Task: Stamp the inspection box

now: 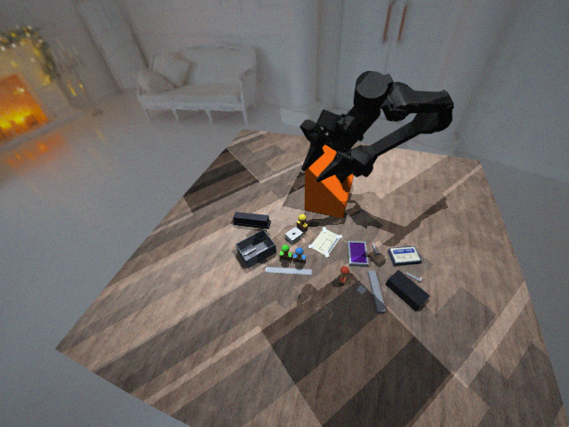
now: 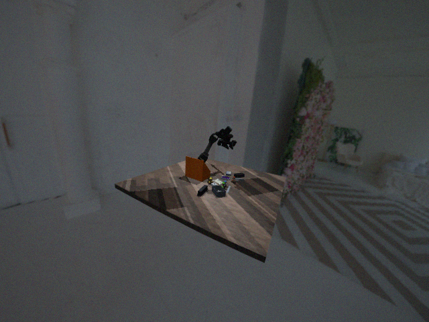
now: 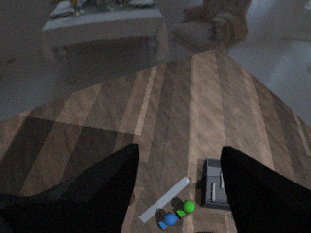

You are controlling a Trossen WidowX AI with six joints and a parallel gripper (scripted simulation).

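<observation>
The green-knobbed stamp is 340 mm below my gripper tip, 70 mm to the right of it and 10 mm ahead of it. Also, from my gripper tip: blue-knobbed stamp: 340 mm below, 30 mm to the right; then silver blade-like piece: 360 mm below, 50 mm ahead, 40 mm to the right; then red-knobbed stamp: 340 mm below, 120 mm to the left, 10 mm ahead.
</observation>
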